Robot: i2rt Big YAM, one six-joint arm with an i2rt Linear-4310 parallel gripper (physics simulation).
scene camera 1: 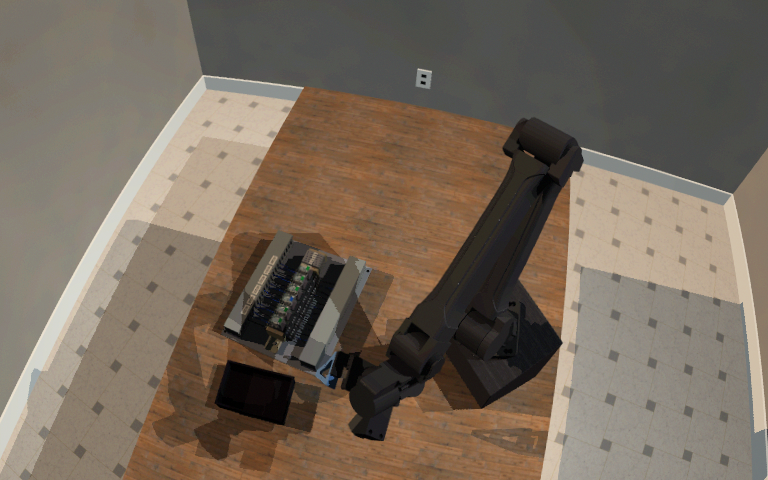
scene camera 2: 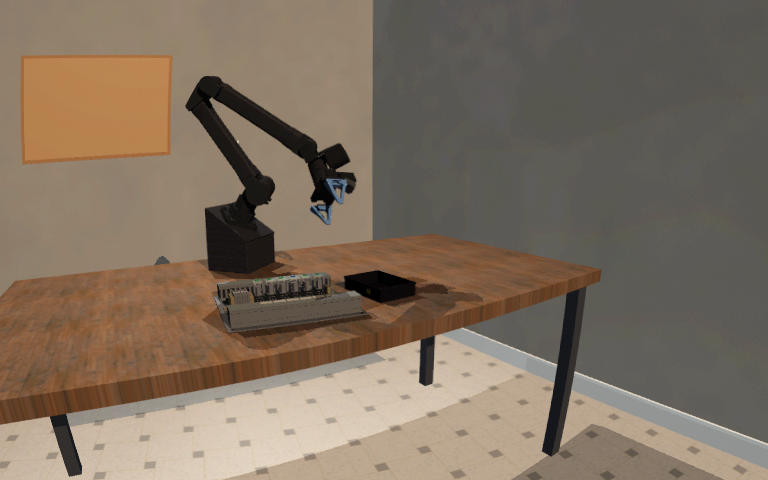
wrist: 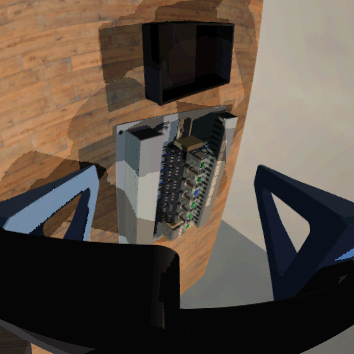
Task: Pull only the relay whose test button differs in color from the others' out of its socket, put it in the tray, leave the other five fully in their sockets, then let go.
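Seen in the pictures: gripper, between the fingertips: (scene camera 1: 336, 382) (scene camera 2: 334, 214) (wrist: 175, 173); arm's base, origin of its link: (scene camera 1: 500, 328) (scene camera 2: 237, 220).
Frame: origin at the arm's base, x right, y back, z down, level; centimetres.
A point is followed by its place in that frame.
Observation:
Six relays stand in a row in their sockets on a grey panel (scene camera 1: 364, 281) {x 12.4, y -32.8, z 15.3 cm} (wrist: 121, 150) {x -10.7, y -36.2, z 15.3 cm}. The fourth from the far end in scene camera 1, third from the tray end, has a blue test button (scene camera 1: 291, 298) {x -0.4, y -46.8, z 8.6 cm} (scene camera 2: 292, 276) {x -0.3, y -46.9, z 8.7 cm} (wrist: 196, 193) {x 0.2, y -47.4, z 8.9 cm}; the others' buttons are green. The black tray (scene camera 1: 249, 410) {x -28.0, y -49.1, z 15.3 cm} (scene camera 2: 396, 291) {x -23.6, y -56.8, z 13.5 cm} (wrist: 151, 65) {x -23.0, y -40.8, z 13.7 cm} lies beside the panel's end, and no relay shows in it. My gripper (scene camera 1: 325, 374) {x -21.2, y -29.4, z -3.1 cm} (scene camera 2: 334, 212) {x -21.2, y -29.4, z -3.1 cm} (wrist: 175, 173) {x -21.2, y -29.4, z -3.1 cm} is open and empty, high above the table near the panel corner on the arm's side. The socket contacts are hidden.
Two raised grey ducts (scene camera 1: 334, 314) {x -0.2, y -36.6, z 11.3 cm} (scene camera 1: 257, 283) {x 2.3, y -57.0, z 11.3 cm} flank the relay row, with wires between. A tan terminal block (scene camera 1: 313, 258) {x 12.8, y -45.9, z 11.0 cm} stands at the row's far end. The black arm base (scene camera 1: 504, 362) {x -6.8, y 2.5, z 1.8 cm} (scene camera 2: 226, 243) {x 5.7, y -5.4, z 6.3 cm} stands on the wooden table (scene camera 1: 396, 169) {x 50.7, y -33.9, z 15.6 cm} (scene camera 2: 481, 260) {x -74.3, y -36.8, z 15.6 cm}.

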